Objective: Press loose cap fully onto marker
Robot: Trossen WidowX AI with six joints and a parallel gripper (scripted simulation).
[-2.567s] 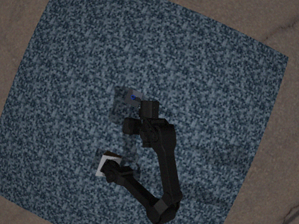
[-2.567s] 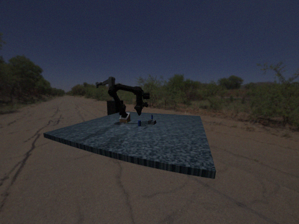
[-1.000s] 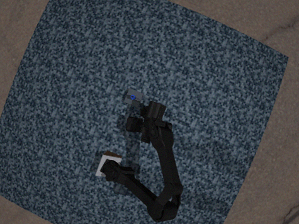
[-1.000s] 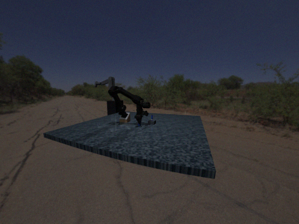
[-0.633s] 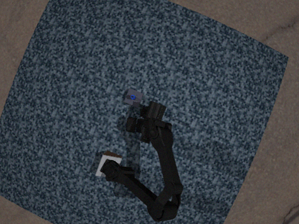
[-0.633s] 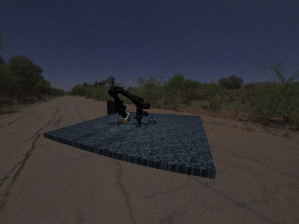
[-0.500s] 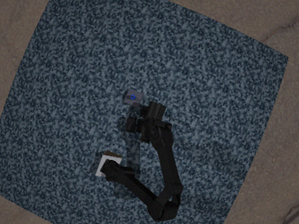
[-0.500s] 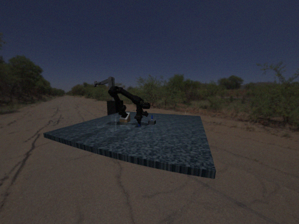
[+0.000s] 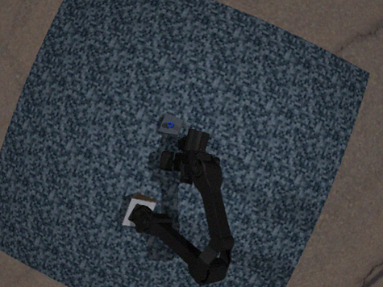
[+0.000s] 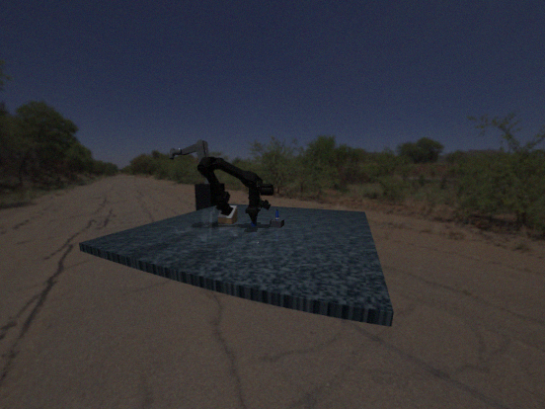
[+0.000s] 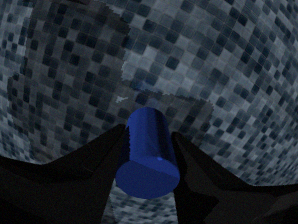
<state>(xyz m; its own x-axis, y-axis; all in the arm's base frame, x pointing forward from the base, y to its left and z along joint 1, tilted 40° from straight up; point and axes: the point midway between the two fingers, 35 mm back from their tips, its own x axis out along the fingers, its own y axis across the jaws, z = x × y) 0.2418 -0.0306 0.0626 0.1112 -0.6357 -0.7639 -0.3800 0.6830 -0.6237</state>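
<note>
Now: gripper tip 8 cm short of the dark holder block, 12 cm to the right of it and 2 cm above it. The rest, counted from my gripper tip: blue cap (1 cm above).
</note>
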